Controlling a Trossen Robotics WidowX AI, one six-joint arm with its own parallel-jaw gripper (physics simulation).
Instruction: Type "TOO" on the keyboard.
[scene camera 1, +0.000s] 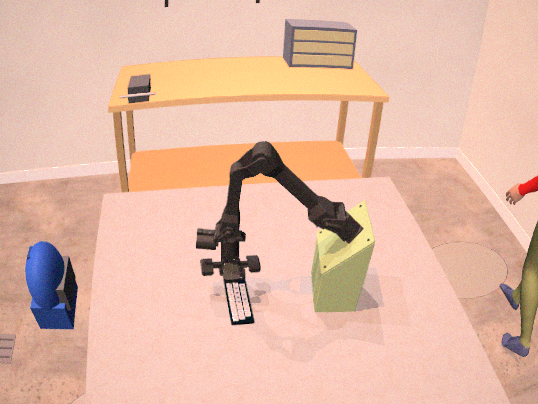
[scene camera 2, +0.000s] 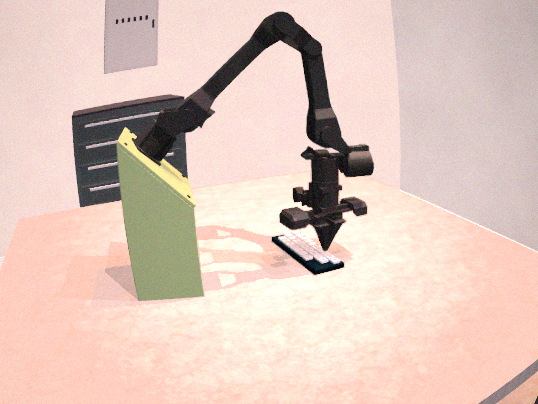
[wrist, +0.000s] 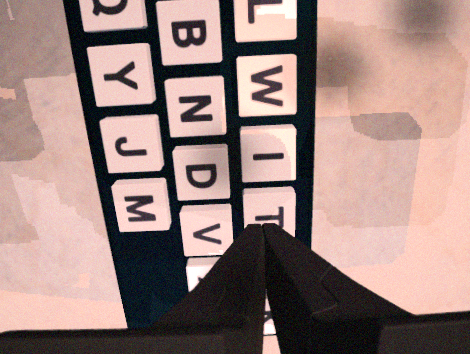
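Seen in the pictures: gripper, fingertip midpoint: (scene camera 1: 230, 283) (scene camera 2: 325, 250) (wrist: 261, 236); arm's base, origin of the base link: (scene camera 1: 351, 231) (scene camera 2: 145, 152).
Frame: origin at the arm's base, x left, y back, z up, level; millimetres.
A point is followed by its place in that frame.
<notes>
The small dark keyboard (scene camera 1: 240, 305) {x -85, y -322, z -254 mm} (scene camera 2: 302, 251) {x -132, y -291, z -256 mm} (wrist: 150, 272) {x -188, y -265, z -260 mm} with white keys lies flat on the table. My gripper (scene camera 2: 326, 248) {x -182, y -310, z -246 mm} (wrist: 261, 236) {x -182, y -310, z -246 mm} is shut with nothing between its fingers and points down over the keyboard. In the wrist view its tips overlap the lower part of the T key (wrist: 270, 200) {x -175, y -316, z -254 mm}; whether they touch it I cannot tell. The I key (wrist: 268, 152) {x -160, y -321, z -254 mm} and W key (wrist: 267, 86) {x -142, y -327, z -254 mm} are above it in that view, and the V key (wrist: 206, 231) {x -178, y -292, z -254 mm} is to its left. The keys under the fingers are partly hidden. The O key does not show in the wrist view.
The arm is mounted on a tall green stand (scene camera 1: 338, 285) {x 66, y -69, z -139 mm} (scene camera 2: 162, 245) {x -97, y 33, z -156 mm} on the same table (scene camera 1: 165, 350) {x -21, y -616, z -271 mm} (scene camera 2: 300, 340) {x -368, y -41, z -271 mm}. Beyond the table are a wooden workbench (scene camera 1: 225, 80), a blue chair (scene camera 1: 45, 275), a dark drawer cabinet (scene camera 2: 130, 130) and a partly visible person (scene camera 1: 530, 280).
</notes>
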